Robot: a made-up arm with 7 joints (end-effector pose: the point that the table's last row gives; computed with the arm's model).
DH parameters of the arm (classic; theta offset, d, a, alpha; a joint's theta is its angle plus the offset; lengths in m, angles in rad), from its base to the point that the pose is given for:
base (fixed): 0 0 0 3.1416
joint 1: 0 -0.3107 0 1.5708
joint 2: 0 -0.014 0 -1.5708
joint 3: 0 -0.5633 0 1.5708
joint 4: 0 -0.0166 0 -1.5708
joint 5: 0 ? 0 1.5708
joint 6: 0 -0.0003 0 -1.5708
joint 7: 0 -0.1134 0 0
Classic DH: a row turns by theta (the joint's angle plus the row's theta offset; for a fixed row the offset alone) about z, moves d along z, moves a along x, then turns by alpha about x.
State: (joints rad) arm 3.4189 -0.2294 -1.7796 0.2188 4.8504 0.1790 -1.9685
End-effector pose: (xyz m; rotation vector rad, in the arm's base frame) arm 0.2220 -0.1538 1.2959 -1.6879 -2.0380 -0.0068
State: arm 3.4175 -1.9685 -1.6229 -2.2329 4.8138 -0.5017 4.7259
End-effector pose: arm 0.3811 0.2710 0.2845 0.6420 -2.8083 1.2197
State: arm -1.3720 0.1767 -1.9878 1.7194 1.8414 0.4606 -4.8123
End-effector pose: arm -0.4246 0.0524 0.8340 2.0927 -0.2654 2.1411
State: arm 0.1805 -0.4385 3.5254 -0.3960 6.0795 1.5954 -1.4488
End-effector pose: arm -0.3691 0.0348 1.1653 -0.7604 1.4620 -1.2869
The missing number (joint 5, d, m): -0.3544
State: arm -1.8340 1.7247 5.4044 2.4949 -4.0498 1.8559 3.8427
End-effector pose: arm -0.1875 0.2664 0.0235 0.5460 0.1768 -1.0785
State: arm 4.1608 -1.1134 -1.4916 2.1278 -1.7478 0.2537 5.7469
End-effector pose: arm -0.1787 -0.4388 0.4707 -0.7779 0.9642 -0.8910
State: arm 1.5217 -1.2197 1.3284 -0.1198 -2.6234 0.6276 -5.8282
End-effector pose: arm 0.0510 0.9456 0.6447 1.6321 -1.1040 -0.1907
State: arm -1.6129 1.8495 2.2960 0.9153 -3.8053 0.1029 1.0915
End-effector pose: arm 0.2334 0.9045 0.3248 1.7295 1.5258 -1.5510
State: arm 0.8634 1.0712 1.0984 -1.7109 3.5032 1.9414 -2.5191
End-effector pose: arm 0.4017 -0.0704 0.6147 0.6438 0.1892 1.8539
